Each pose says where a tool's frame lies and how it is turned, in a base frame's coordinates. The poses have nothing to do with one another.
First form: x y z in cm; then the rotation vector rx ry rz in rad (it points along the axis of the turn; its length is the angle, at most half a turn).
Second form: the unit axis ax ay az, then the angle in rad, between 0 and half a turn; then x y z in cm. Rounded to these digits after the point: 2 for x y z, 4 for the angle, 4 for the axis.
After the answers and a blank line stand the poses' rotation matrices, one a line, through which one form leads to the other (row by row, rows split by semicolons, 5 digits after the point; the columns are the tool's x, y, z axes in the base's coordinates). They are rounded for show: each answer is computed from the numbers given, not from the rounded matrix.
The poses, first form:
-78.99, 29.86, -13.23, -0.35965, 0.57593, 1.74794
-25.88, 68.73, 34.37, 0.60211, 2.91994, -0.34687
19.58, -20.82, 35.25, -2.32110, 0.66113, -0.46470
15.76, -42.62, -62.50, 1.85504, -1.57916, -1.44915
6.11, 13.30, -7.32, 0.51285, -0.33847, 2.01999
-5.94, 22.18, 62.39, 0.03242, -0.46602, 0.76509
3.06, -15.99, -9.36, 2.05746, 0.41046, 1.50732
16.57, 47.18, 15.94, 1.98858, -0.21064, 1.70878
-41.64, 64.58, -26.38, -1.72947, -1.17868, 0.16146
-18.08, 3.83, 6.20, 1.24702, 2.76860, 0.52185
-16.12, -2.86, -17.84, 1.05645, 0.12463, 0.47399
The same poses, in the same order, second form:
-0.1918, 0.3071, 0.9321, 1.8752, -78.99, 29.86, -13.23
0.2006, 0.9728, -0.1156, 3.0015, -25.88, 68.73, 34.37
-0.9444, 0.2690, -0.1891, 2.4578, 19.58, -20.82, 35.25
0.6544, -0.5571, -0.5112, 2.8346, 15.76, -42.62, -62.50
0.2429, -0.1603, 0.9567, 2.1114, 6.11, 13.30, -7.32
0.0362, -0.5199, 0.8535, 0.8964, -5.94, 22.18, 62.39
0.7964, 0.1589, 0.5835, 2.5833, 3.06, -15.99, -9.36
0.7560, -0.0801, 0.6496, 2.6304, 16.57, 47.18, 15.94
-0.8239, -0.5615, 0.0769, 2.0991, -41.64, 64.58, -26.38
0.4047, 0.8986, 0.1694, 3.0810, -18.08, 3.83, 6.20
0.9071, 0.1070, 0.4070, 1.1646, -16.12, -2.86, -17.84

-0.25190 -0.96585 0.06065; 0.81273 -0.17711 0.55507; -0.52537 0.18912 0.82959
-0.91011 0.40453 0.08972; 0.37226 0.89333 -0.25177; -0.18200 -0.19574 -0.96362
0.80809 -0.33151 0.48692; -0.57042 -0.64670 0.50636; 0.14703 -0.68693 -0.71169
-0.11672 -0.55763 -0.82184; -0.86661 -0.34703 0.35854; -0.48514 0.75407 -0.44274
-0.42528 -0.87927 0.21453; 0.76132 -0.47571 -0.44056; 0.48943 -0.02404 0.87171
0.62489 -0.67372 -0.39447; 0.65960 0.72591 -0.19490; 0.41766 -0.13840 0.89800
0.32414 -0.07520 0.94302; 0.54295 -0.80152 -0.25054; 0.77469 0.59322 -0.21897
0.19789 -0.43119 0.88029; 0.20450 -0.86013 -0.46728; 0.95865 0.27249 -0.08204
0.51688 0.62940 -0.58025; 0.76226 -0.02988 0.64658; 0.38962 -0.77651 -0.49521
-0.67083 0.71649 0.19140; 0.73700 0.61534 0.27962; 0.08256 0.32864 -0.94084
0.89288 -0.31516 0.32163; 0.43260 0.40205 -0.80698; 0.12502 0.85967 0.49532

